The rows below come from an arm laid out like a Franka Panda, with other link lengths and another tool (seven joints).
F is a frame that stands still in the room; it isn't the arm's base.
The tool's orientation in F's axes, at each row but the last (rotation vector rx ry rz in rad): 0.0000 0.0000 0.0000; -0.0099 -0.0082 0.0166; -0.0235 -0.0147 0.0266; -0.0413 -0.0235 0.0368; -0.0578 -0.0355 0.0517; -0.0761 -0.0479 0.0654; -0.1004 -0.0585 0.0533; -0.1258 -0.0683 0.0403
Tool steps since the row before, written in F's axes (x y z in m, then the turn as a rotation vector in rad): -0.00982 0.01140 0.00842 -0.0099 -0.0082 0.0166; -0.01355 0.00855 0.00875 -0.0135 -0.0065 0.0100; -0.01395 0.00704 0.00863 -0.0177 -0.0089 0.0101; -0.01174 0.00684 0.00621 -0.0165 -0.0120 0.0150; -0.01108 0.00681 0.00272 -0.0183 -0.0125 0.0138; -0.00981 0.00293 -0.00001 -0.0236 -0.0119 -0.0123; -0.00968 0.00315 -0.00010 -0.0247 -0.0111 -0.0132; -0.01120 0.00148 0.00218 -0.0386 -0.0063 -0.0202
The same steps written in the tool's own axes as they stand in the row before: -0.00982 0.01140 0.00842 -0.0099 -0.0082 0.0166; -0.01333 0.00869 0.00895 -0.0135 -0.0064 0.0100; -0.01363 0.00720 0.00900 -0.0178 -0.0087 0.0102; -0.01133 0.00700 0.00677 -0.0166 -0.0120 0.0149; -0.01061 0.00719 0.00351 -0.0185 -0.0123 0.0137; -0.00958 0.00354 0.00070 -0.0249 -0.0094 -0.0119; -0.00948 0.00363 0.00080 -0.0260 -0.0084 -0.0127; -0.01096 0.00159 0.00313 -0.0401 -0.0023 -0.0181
